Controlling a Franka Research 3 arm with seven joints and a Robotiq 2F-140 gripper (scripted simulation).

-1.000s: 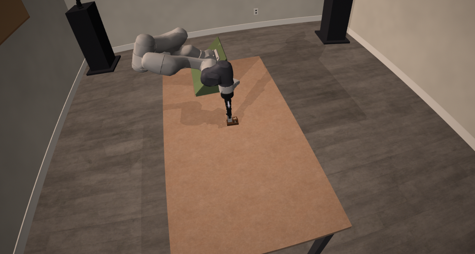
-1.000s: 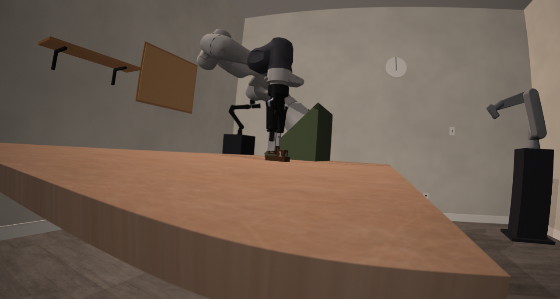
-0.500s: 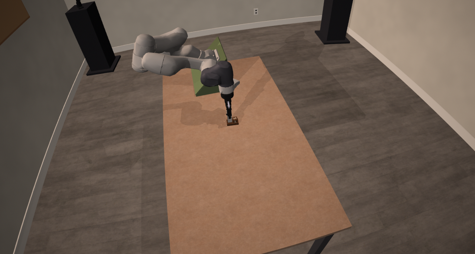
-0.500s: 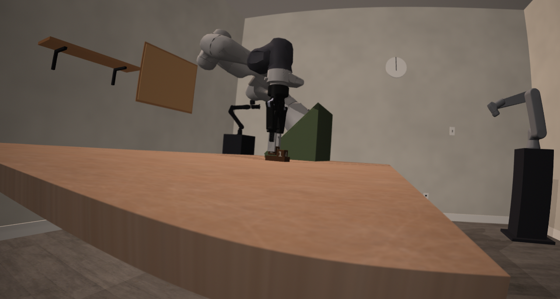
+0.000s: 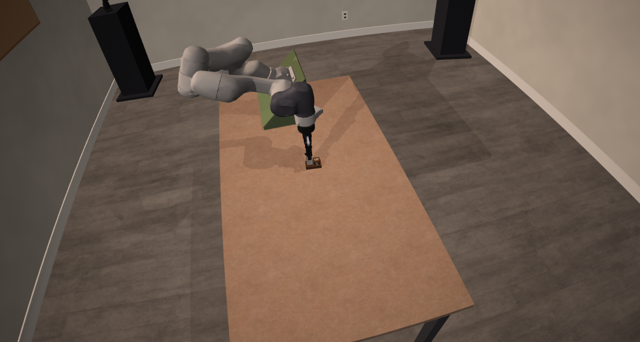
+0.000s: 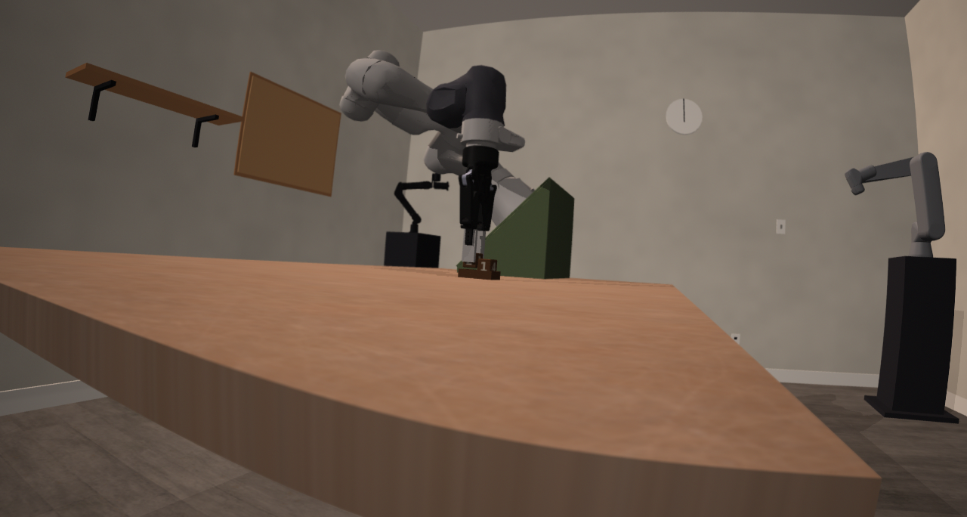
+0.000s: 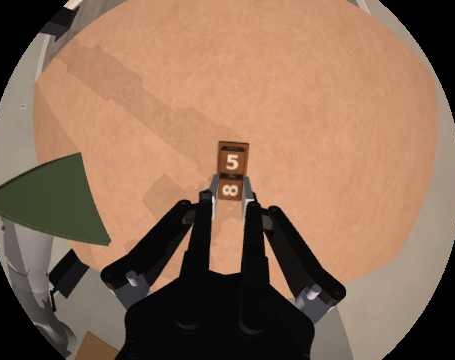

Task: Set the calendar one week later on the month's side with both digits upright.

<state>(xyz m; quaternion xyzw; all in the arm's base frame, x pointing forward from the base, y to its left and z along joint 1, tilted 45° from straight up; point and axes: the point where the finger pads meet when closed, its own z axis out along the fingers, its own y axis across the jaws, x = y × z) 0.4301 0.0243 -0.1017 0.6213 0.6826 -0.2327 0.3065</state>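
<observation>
My gripper is now 6 cm above the brown calendar tray and 2 cm to the right of it.
</observation>
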